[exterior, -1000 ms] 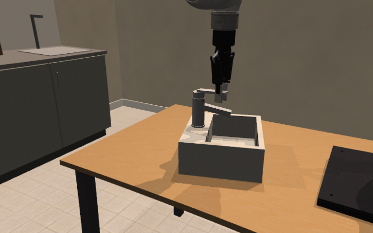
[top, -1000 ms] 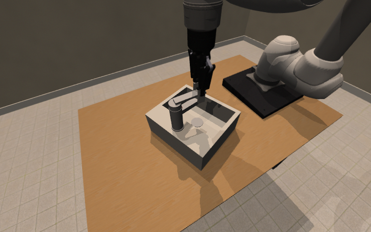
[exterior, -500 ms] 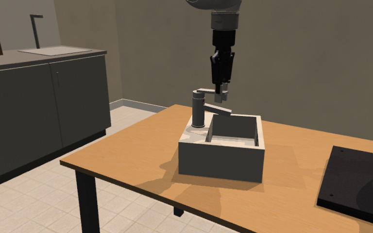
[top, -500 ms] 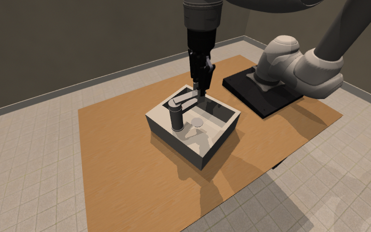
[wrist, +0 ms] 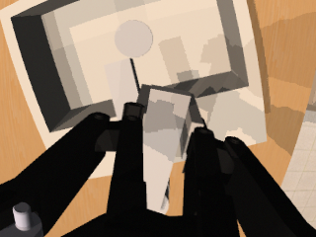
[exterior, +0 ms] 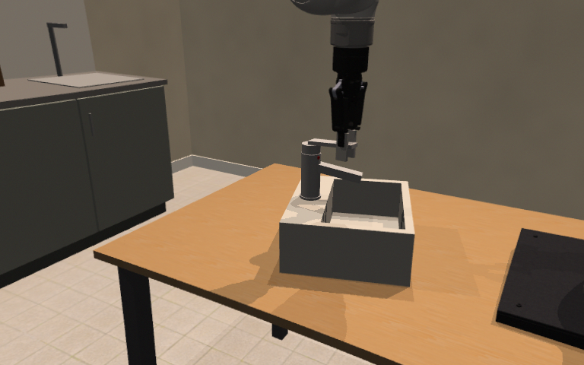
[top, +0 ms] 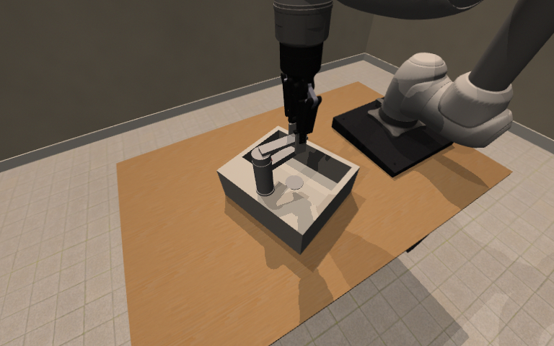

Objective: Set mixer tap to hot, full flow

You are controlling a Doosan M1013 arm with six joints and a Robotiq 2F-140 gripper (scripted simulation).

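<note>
The flat lever lies 40 mm ahead of my hand. The rest, counted from my hand: grey mixer tap (70 mm ahead, 50 mm below, 10 mm to the right); then square sink basin (240 mm below, 50 mm to the right, 10 mm behind).
</note>
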